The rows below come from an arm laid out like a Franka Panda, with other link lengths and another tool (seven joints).
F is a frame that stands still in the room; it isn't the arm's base.
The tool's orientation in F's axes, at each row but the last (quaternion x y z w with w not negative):
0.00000, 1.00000, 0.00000, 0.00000
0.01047, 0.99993, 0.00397, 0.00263
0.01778, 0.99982, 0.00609, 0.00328
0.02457, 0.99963, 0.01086, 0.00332
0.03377, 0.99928, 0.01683, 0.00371
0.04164, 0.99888, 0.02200, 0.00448
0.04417, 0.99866, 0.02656, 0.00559
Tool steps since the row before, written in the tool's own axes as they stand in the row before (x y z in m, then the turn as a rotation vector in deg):
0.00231, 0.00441, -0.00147, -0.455, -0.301, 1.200
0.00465, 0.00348, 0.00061, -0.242, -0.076, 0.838
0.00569, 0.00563, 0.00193, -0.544, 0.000, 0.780
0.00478, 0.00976, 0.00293, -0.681, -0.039, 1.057
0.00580, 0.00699, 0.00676, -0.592, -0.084, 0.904
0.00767, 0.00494, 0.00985, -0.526, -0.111, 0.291
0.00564, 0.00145, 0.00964, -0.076, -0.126, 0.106
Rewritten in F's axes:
-0.00231, 0.00441, 0.00147, 0.455, -0.301, -1.200
-0.00457, 0.00358, -0.00061, 0.245, -0.074, -0.837
-0.00547, 0.00585, -0.00190, 0.549, -0.010, -0.776
-0.00427, 0.01004, -0.00274, 0.686, -0.050, -1.053
-0.00526, 0.00759, -0.00656, 0.593, -0.094, -0.903
-0.00713, 0.00599, -0.00968, 0.518, -0.142, -0.292
-0.00536, 0.00245, -0.00960, 0.066, -0.126, -0.112

